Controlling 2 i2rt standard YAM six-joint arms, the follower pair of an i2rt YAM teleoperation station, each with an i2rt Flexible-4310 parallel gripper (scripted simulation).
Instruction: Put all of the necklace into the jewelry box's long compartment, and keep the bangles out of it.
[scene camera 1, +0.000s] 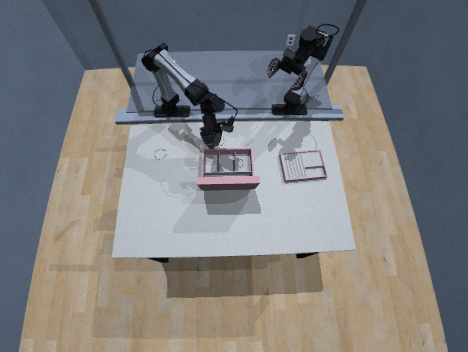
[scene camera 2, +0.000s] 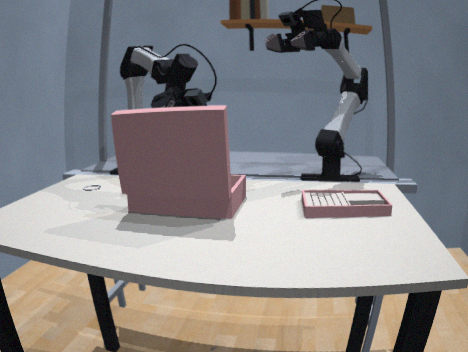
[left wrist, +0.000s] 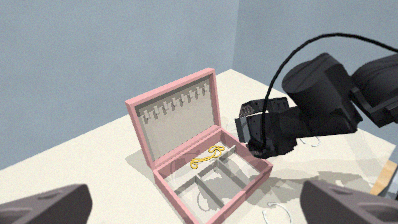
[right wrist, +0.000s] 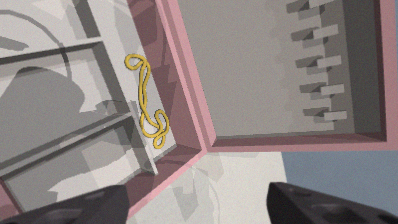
Observation:
In view: my left gripper (scene camera 2: 278, 44), my right gripper (right wrist: 197, 193), a pink-rimmed tray (scene camera 2: 352, 203) and a rail (scene camera 1: 335, 114).
The pink-rimmed tray shows as well in scene camera 1 (scene camera 1: 303, 165). My left gripper also shows in the left wrist view (left wrist: 196, 191). My right gripper shows as well in the left wrist view (left wrist: 243, 130). The left wrist view does not show the pink-rimmed tray: it is out of frame. The right wrist view does not show the pink-rimmed tray: it is out of frame.

